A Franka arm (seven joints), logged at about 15 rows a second.
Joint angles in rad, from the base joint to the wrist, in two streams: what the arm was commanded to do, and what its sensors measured. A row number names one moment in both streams.
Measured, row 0:
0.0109, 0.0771, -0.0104, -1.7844, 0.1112, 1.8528, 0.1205
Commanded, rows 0 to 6:
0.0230, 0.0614, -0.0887, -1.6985, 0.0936, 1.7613, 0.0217
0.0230, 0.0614, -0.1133, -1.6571, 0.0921, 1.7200, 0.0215
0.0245, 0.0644, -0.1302, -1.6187, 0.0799, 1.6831, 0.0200
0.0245, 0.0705, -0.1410, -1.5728, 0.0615, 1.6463, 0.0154
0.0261, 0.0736, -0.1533, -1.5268, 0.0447, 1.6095, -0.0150
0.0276, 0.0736, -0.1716, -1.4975, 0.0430, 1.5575, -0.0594
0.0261, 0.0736, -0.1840, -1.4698, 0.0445, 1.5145, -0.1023
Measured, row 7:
0.0154, 0.0563, -0.1536, -1.5438, 0.0623, 1.5922, -0.0300
